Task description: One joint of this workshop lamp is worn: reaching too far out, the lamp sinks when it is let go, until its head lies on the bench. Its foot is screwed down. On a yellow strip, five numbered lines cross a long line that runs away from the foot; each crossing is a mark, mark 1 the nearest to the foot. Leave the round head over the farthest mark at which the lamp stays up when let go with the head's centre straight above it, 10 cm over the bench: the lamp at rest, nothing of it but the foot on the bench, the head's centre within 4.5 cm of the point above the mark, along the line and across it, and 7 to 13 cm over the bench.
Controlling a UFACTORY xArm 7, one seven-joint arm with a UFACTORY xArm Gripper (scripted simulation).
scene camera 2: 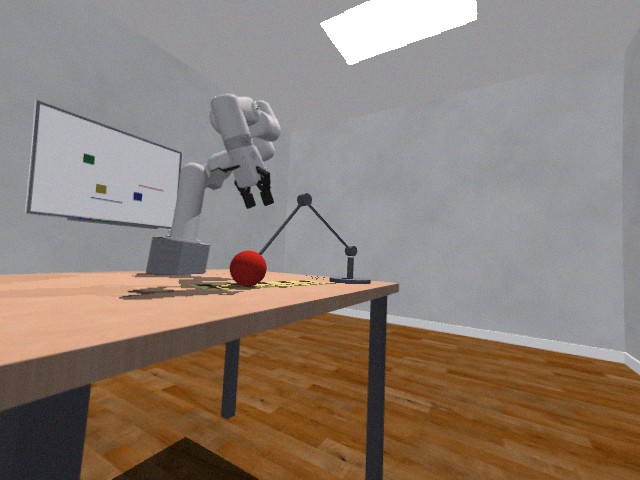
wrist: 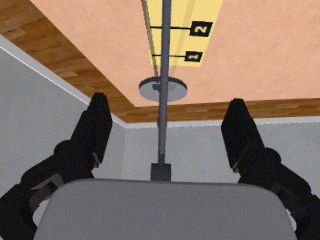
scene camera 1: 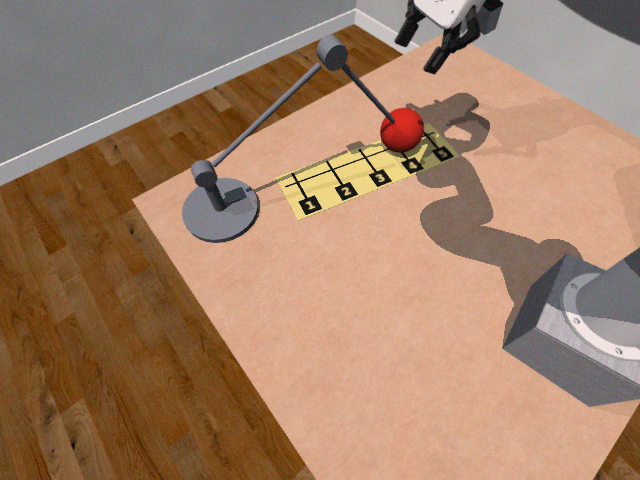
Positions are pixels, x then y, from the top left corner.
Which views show my gripper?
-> Scene camera 2, the wrist view and scene camera 1: all of them.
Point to a round lamp head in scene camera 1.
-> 400, 134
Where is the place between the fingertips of my gripper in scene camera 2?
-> At 260, 206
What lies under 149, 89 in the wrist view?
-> A grey lamp foot.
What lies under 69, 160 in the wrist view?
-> My gripper.
